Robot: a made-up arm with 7 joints. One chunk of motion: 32 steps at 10 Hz.
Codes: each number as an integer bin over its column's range. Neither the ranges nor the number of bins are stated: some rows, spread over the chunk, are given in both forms.
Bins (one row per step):
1: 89 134 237 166 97 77
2: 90 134 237 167 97 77
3: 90 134 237 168 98 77
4: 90 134 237 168 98 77
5: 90 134 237 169 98 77
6: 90 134 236 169 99 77
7: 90 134 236 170 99 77
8: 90 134 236 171 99 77
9: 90 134 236 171 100 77
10: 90 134 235 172 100 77
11: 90 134 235 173 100 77
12: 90 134 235 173 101 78
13: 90 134 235 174 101 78
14: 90 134 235 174 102 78
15: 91 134 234 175 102 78
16: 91 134 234 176 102 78
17: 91 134 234 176 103 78
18: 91 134 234 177 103 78
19: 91 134 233 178 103 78
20: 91 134 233 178 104 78
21: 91 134 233 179 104 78
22: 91 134 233 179 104 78
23: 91 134 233 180 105 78
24: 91 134 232 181 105 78
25: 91 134 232 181 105 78
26: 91 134 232 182 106 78
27: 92 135 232 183 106 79
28: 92 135 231 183 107 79
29: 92 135 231 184 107 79
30: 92 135 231 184 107 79
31: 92 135 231 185 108 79
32: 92 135 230 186 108 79
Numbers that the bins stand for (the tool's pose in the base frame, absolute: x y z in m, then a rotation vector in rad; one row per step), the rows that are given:
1: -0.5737 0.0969 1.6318 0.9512 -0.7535 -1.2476
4: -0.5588 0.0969 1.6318 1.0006 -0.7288 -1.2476
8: -0.5588 0.0969 1.6169 1.0747 -0.7041 -1.2476
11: -0.5588 0.0969 1.6020 1.1241 -0.6794 -1.2476
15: -0.5439 0.0969 1.5871 1.1735 -0.6300 -1.2229
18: -0.5439 0.0969 1.5871 1.2229 -0.6053 -1.2229
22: -0.5439 0.0969 1.5722 1.2724 -0.5806 -1.2229
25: -0.5439 0.0969 1.5573 1.3218 -0.5559 -1.2229
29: -0.5290 0.1118 1.5424 1.3959 -0.5065 -1.1982
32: -0.5290 0.1118 1.5275 1.4453 -0.4818 -1.1982
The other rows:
2: -0.5588 0.0969 1.6318 0.9759 -0.7535 -1.2476
3: -0.5588 0.0969 1.6318 1.0006 -0.7288 -1.2476
5: -0.5588 0.0969 1.6318 1.0253 -0.7288 -1.2476
6: -0.5588 0.0969 1.6169 1.0253 -0.7041 -1.2476
7: -0.5588 0.0969 1.6169 1.0500 -0.7041 -1.2476
9: -0.5588 0.0969 1.6169 1.0747 -0.6794 -1.2476
10: -0.5588 0.0969 1.6020 1.0994 -0.6794 -1.2476
12: -0.5588 0.0969 1.6020 1.1241 -0.6547 -1.2229
13: -0.5588 0.0969 1.6020 1.1488 -0.6547 -1.2229
14: -0.5588 0.0969 1.6020 1.1488 -0.6300 -1.2229
16: -0.5439 0.0969 1.5871 1.1982 -0.6300 -1.2229
17: -0.5439 0.0969 1.5871 1.1982 -0.6053 -1.2229
19: -0.5439 0.0969 1.5722 1.2476 -0.6053 -1.2229
20: -0.5439 0.0969 1.5722 1.2476 -0.5806 -1.2229
21: -0.5439 0.0969 1.5722 1.2724 -0.5806 -1.2229
23: -0.5439 0.0969 1.5722 1.2971 -0.5559 -1.2229
24: -0.5439 0.0969 1.5573 1.3218 -0.5559 -1.2229
26: -0.5439 0.0969 1.5573 1.3465 -0.5312 -1.2229
27: -0.5290 0.1118 1.5573 1.3712 -0.5312 -1.1982
28: -0.5290 0.1118 1.5424 1.3712 -0.5065 -1.1982
30: -0.5290 0.1118 1.5424 1.3959 -0.5065 -1.1982
31: -0.5290 0.1118 1.5424 1.4206 -0.4818 -1.1982

